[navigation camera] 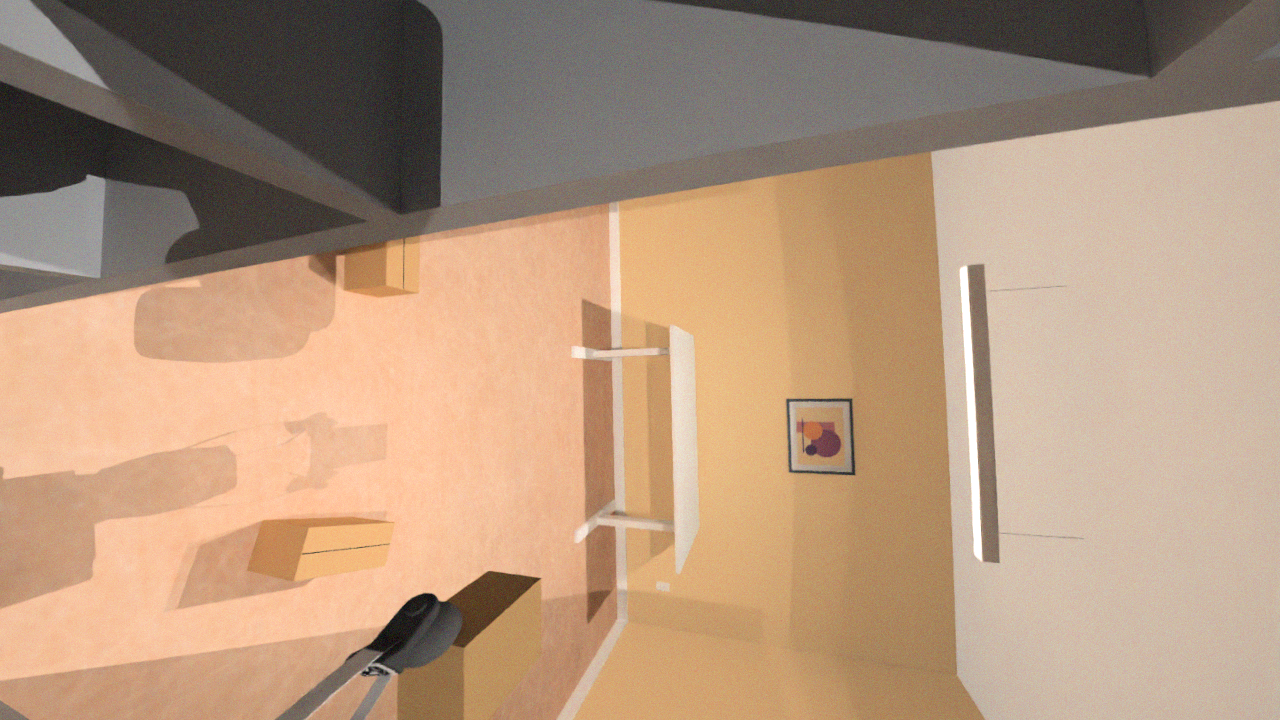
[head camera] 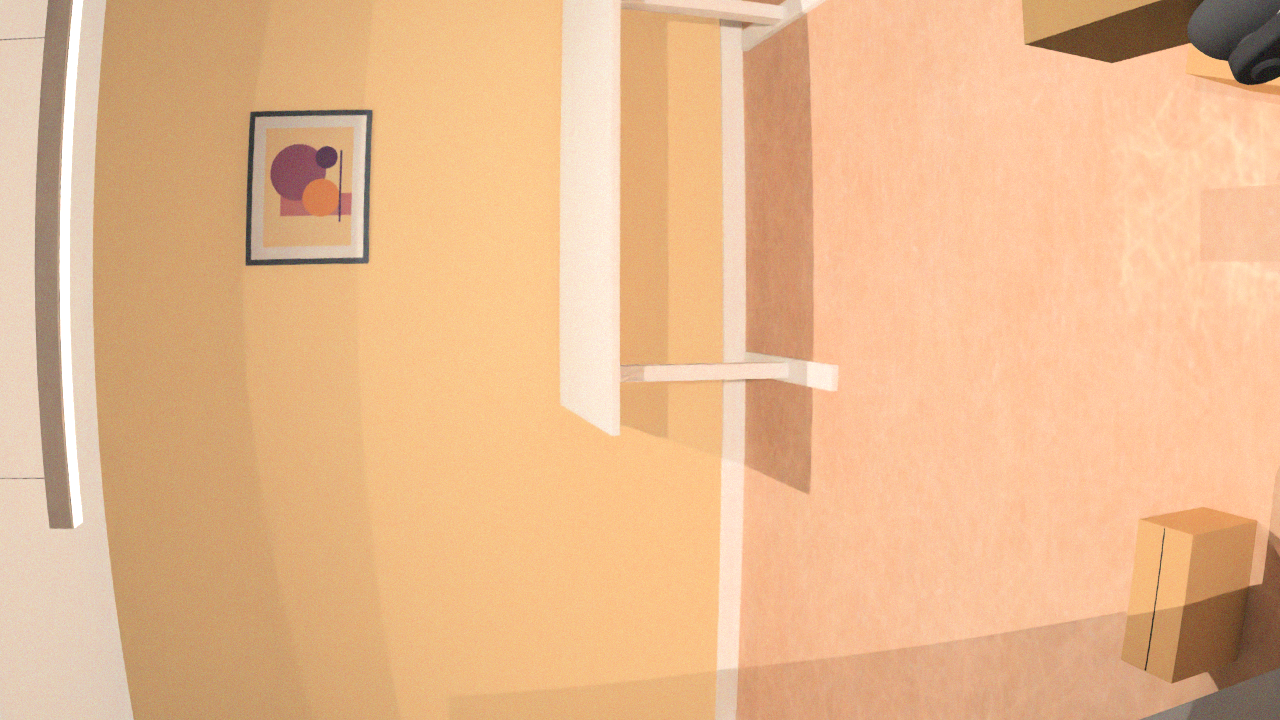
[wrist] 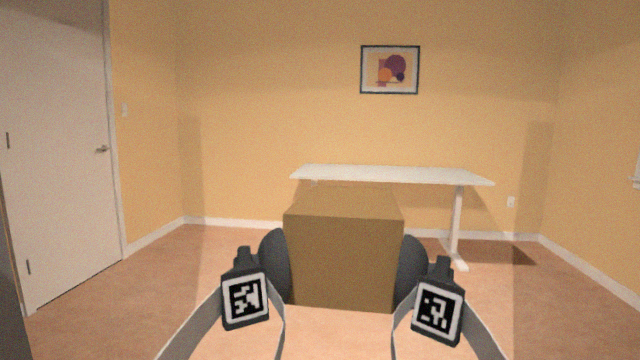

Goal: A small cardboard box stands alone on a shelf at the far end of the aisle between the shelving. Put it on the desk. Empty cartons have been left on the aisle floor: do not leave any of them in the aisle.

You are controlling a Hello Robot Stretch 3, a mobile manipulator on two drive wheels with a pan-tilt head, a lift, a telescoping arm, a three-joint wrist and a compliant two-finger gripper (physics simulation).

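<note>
My gripper (wrist: pixel 340 257) is shut on the small cardboard box (head camera: pixel 1096 28) (navigation camera: pixel 503 631) (wrist: pixel 345 250), with a dark fingertip on each side, above the floor. The white desk (head camera: pixel 588 214) (navigation camera: pixel 683 447) (wrist: pixel 400 173) stands against the far wall, beyond the box and apart from it. In the wrist view the box hides the desk's left leg. One carton (head camera: pixel 1194 591) (navigation camera: pixel 380 270) lies on the floor close to grey shelving. Another carton (head camera: pixel 1230 69) (navigation camera: pixel 331 546) lies on the floor near the gripper; in the head view the box and a finger partly hide it.
Grey shelving (navigation camera: pixel 760 111) fills the upper part of the navigation view, and a corner of it (head camera: pixel 1244 698) shows in the head view. A white door (wrist: pixel 60 150) is at the left in the wrist view. A framed picture (head camera: pixel 308 188) (navigation camera: pixel 820 437) (wrist: pixel 389 69) hangs above the desk.
</note>
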